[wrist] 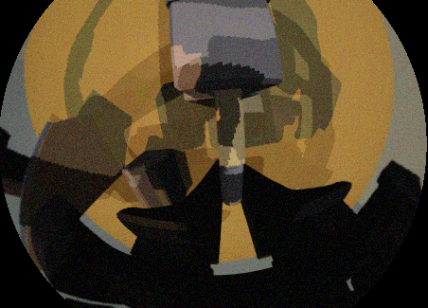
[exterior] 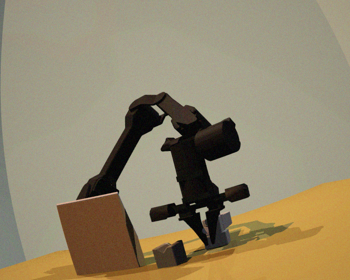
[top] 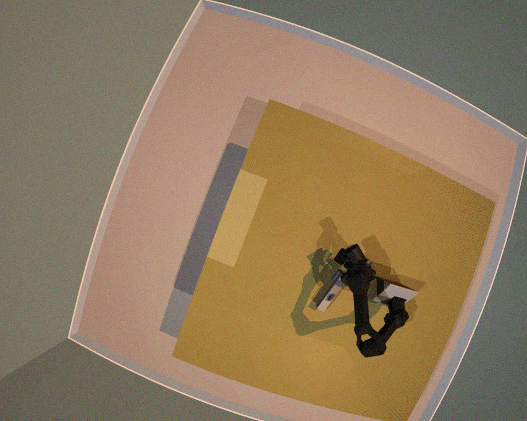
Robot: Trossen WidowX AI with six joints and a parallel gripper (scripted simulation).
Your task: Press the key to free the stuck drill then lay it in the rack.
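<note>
My gripper tip is 20 mm short of the drill, 50 mm to the right of it and 30 mm below it. From my gripper tip the other things lie so: rack (80 mm behind); key (50 mm ahead, 160 mm to the left, 30 mm above); grey fixture block (40 mm ahead, 140 mm to the left, 20 mm above).
</note>
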